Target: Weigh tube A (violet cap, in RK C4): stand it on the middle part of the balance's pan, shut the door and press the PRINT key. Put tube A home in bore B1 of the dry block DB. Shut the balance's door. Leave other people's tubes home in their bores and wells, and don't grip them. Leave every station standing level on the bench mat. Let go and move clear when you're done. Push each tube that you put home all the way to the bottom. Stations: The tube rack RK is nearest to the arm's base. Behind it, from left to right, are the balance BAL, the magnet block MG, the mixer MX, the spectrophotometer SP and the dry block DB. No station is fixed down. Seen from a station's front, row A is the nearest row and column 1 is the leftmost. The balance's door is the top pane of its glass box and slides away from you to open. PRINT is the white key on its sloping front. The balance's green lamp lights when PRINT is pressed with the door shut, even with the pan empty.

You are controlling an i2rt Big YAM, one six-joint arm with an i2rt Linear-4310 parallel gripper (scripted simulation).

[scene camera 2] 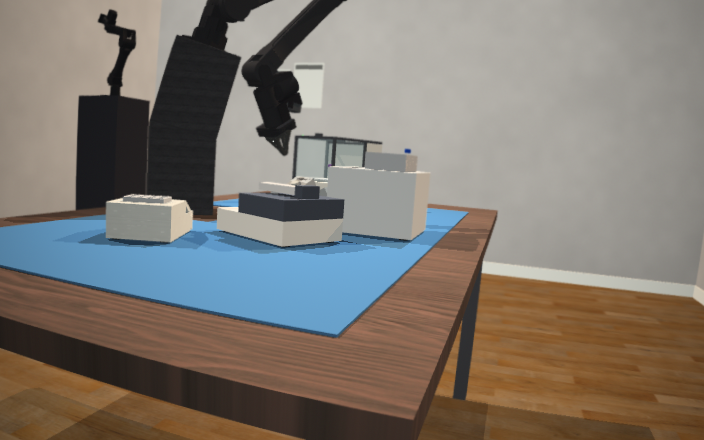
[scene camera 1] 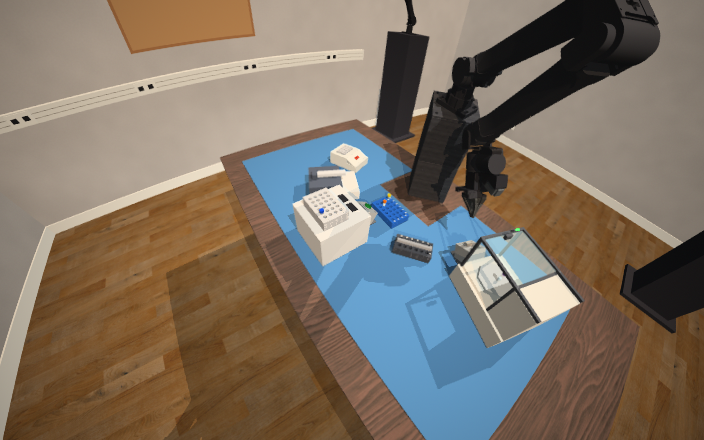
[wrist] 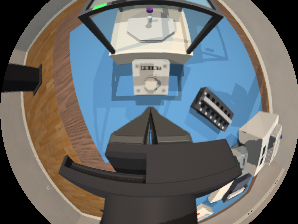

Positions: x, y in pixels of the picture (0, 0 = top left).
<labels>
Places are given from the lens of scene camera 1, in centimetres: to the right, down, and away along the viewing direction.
balance [scene camera 1: 499, 309]: 37, 23, 52
dark magnet block [scene camera 1: 403, 245]: 17, 9, 75
grey-and-white instrument [scene camera 1: 328, 176]: -10, -18, 91
The marked spots on the dark magnet block and the grey-and-white instrument are 40 cm apart.
</labels>
